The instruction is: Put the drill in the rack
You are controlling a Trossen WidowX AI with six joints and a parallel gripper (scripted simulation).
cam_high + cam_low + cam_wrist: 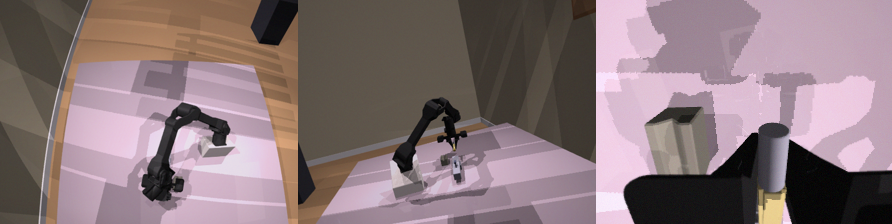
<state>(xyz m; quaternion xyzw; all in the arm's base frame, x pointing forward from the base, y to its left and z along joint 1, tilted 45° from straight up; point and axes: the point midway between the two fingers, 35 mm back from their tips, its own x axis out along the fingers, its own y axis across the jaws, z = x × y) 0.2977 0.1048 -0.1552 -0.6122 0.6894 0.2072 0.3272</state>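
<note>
Now: the rack 80 mm behind my gripper tip, 40 mm below it and 20 mm to the right of it. From my gripper tip the other things lie so: small dark piece (220 mm to the right, 50 mm behind, 10 mm below); drill (40 mm to the right, 30 mm above, 10 mm behind).
</note>
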